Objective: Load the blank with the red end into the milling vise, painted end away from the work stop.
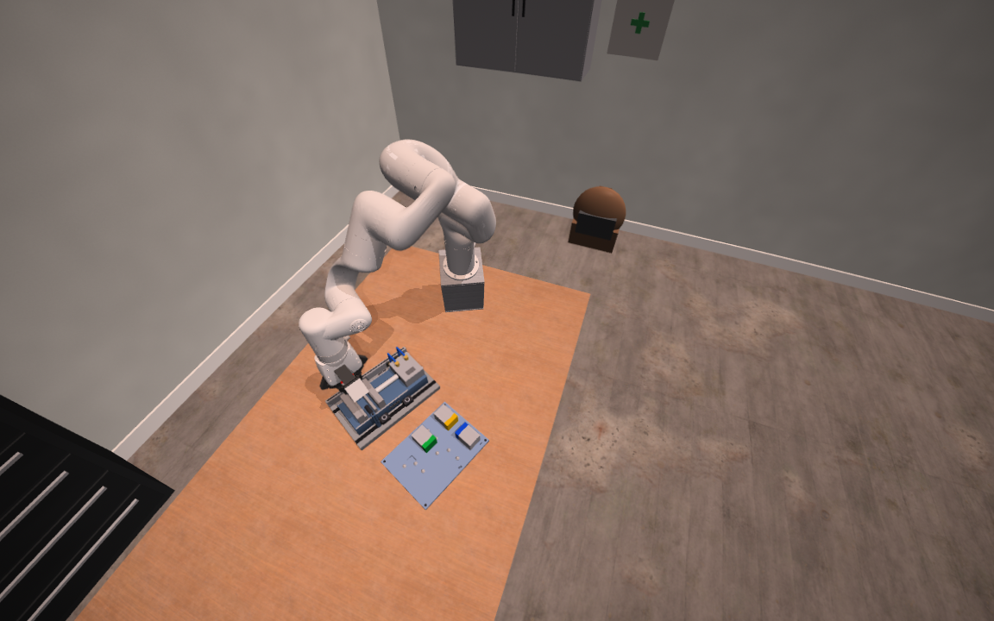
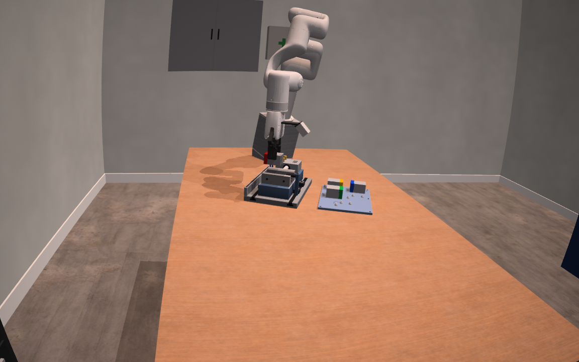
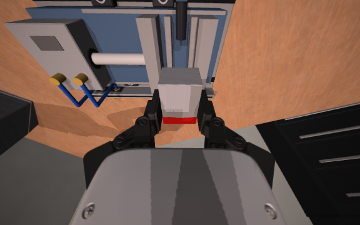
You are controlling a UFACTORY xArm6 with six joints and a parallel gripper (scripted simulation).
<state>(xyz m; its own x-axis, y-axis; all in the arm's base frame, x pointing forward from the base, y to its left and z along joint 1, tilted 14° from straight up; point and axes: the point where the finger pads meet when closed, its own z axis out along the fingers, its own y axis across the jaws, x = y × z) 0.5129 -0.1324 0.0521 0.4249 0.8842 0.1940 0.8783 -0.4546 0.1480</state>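
Now: the fixed jaw 90 mm below my hand and 40 mm ahead of it. Round my hand: moving jaw: 90 mm below, 40 mm to the left, 30 mm behind; then dark work stop rod: 70 mm below, 60 mm to the left, 30 mm ahead; then red-ended blank: 20 mm below.
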